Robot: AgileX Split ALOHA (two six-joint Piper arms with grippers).
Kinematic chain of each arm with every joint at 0, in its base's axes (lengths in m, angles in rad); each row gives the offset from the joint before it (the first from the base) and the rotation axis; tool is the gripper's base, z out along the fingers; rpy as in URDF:
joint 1: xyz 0 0 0.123 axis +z
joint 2: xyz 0 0 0 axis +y
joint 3: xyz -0.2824 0 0.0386 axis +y
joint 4: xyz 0.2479 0 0.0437 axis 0.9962 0 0.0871
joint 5: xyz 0 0 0 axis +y
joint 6: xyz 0.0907 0 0.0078 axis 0.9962 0 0.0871
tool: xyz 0 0 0 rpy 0 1.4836 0
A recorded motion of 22 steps. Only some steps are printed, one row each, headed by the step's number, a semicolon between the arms.
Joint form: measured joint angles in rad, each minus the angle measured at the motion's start. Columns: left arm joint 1, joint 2, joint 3, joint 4, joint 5, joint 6; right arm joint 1, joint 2, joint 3, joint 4, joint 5, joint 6.
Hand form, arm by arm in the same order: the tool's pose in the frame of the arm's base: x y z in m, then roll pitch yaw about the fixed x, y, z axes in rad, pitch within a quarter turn. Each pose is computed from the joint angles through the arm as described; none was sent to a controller.
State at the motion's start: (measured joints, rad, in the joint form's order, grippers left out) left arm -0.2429 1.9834 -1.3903 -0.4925 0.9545 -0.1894; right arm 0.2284 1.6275 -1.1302 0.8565 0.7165 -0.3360
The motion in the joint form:
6: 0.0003 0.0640 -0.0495 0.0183 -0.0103 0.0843; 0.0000 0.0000 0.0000 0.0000 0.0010 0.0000
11: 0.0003 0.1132 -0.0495 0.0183 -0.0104 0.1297; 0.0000 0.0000 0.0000 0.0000 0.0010 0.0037
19: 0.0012 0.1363 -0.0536 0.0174 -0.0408 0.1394; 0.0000 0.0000 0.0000 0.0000 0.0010 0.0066
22: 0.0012 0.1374 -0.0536 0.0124 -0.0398 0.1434; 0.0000 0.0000 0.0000 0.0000 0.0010 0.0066
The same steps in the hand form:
6: 0.3859 -0.1302 0.1671 -2.7309 0.0080 -3.0163; 0.3213 0.1212 0.2596 2.4369 0.4206 3.0101
11: 0.3876 -0.1306 0.1471 -2.7474 -0.0204 -3.0580; 0.3213 0.1212 0.2596 2.4356 0.4182 3.0071
19: 0.3917 -0.1306 0.1386 -2.7512 -0.0069 -3.0539; 0.3213 0.1212 0.2596 2.4347 0.4163 3.0046
22: 0.3916 -0.1309 0.1383 -2.7476 -0.0086 -3.0552; 0.3213 0.1212 0.2596 2.4347 0.4163 3.0046

